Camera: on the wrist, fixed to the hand. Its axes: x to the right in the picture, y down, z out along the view.
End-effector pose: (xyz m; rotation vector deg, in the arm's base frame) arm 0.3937 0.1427 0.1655 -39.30 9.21 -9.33
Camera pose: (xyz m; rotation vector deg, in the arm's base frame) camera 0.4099 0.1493 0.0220 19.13 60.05 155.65
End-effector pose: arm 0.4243 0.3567 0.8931 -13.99 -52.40 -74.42
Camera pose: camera 0.5574 0.3020 0.8791 -48.85 12.77 92.57
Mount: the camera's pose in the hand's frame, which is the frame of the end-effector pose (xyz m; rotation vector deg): 0.0279 0.0985 -0.1021 7.21 4.30 178.10
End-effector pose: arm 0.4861 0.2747 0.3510 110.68 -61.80 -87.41
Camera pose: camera 0.5560 0.1821 0.4372 -48.79 -98.50 34.00
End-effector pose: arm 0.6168 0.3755 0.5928 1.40 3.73 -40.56
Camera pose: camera 0.6968 0.4368 0.4891 11.57 -0.43 137.46
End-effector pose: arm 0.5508 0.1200 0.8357 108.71 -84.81 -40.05
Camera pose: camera 0.5687 0.0912 0.9762 -82.63 -113.64 54.22
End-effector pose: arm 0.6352 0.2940 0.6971 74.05 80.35 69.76
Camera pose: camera 0.5485 0.3100 0.8117 -78.95 65.82 -58.10
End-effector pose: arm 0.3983 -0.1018 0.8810 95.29 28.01 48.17
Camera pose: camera 0.3293 -0.0405 0.9923 -34.05 98.85 -85.34
